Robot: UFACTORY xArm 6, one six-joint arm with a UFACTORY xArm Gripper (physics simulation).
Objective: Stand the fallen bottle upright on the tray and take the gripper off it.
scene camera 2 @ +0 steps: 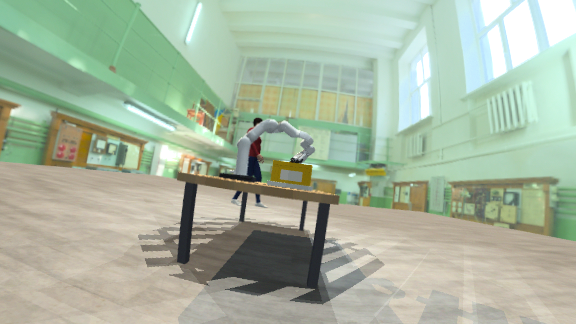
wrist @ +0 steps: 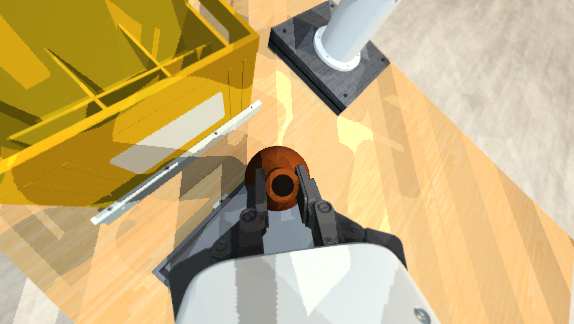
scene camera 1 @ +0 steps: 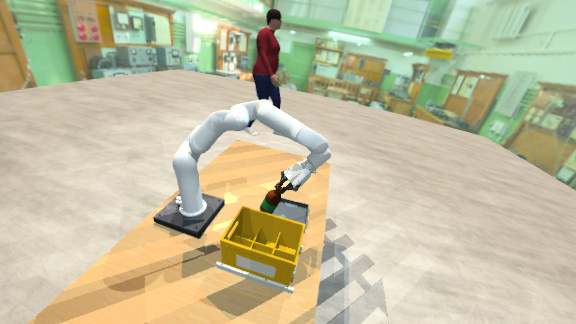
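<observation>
The brown bottle with a green band is held by its neck and leans, neck up towards the right in scene camera 1. Its open mouth faces the wrist camera. My gripper is shut on the bottle neck, one finger on each side. The grey tray lies below and behind the bottle, partly hidden by the crate in scene camera 1 and by the gripper in the wrist view. Whether the bottle's base touches the tray cannot be told. The bottle is not visible in scene camera 2.
A yellow divided crate stands close to the tray, with a white rail along its foot. The arm's dark base plate is on the wooden table. A person in red stands behind the table.
</observation>
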